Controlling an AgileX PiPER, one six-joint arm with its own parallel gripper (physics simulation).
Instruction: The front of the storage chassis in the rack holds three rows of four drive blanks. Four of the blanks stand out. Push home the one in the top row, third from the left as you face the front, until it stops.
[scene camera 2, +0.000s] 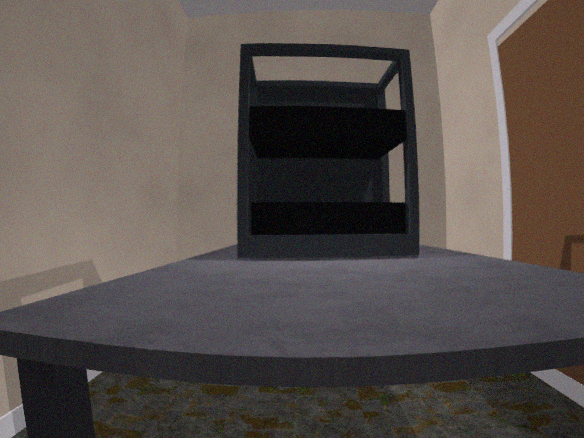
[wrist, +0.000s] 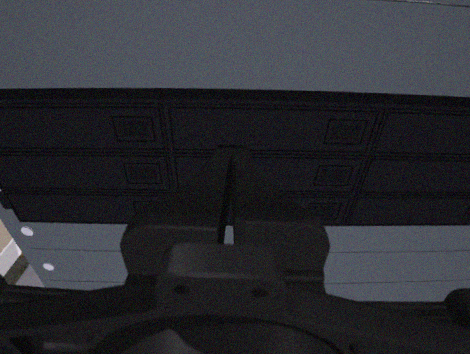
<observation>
My gripper shows in the wrist view (232, 162); in scene camera 2 it is hidden by a rack. A rack shows in scene camera 2 (313, 165) and in the wrist view (352, 117).
</observation>
